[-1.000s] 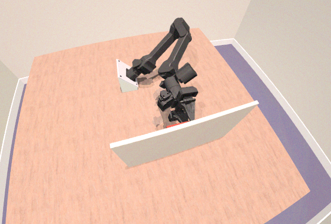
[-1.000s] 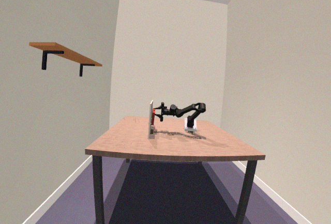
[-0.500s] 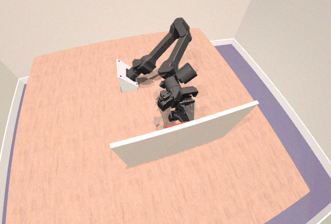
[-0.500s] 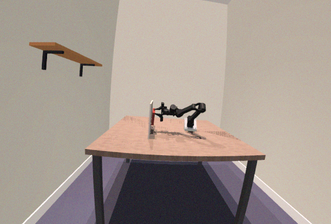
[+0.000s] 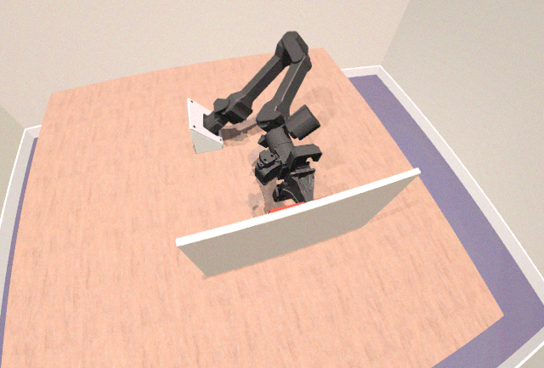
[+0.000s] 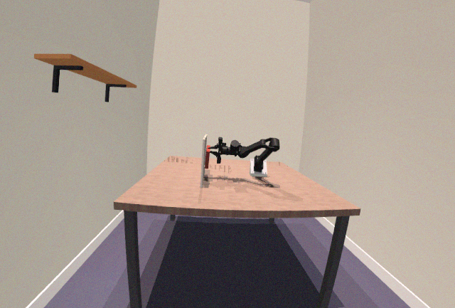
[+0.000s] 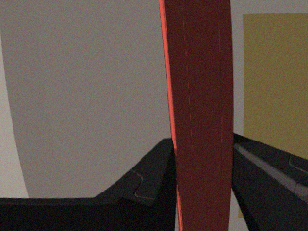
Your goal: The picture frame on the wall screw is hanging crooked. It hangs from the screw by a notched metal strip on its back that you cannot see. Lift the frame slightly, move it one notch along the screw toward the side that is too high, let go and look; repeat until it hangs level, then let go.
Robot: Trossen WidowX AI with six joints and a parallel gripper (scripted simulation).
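Right now the picture frame is 50 mm below my gripper tip, 10 mm to the right of it and 10 mm ahead of it. Also, from my gripper tip: wall panel 60 mm below, 20 mm ahead, 10 mm to the right.
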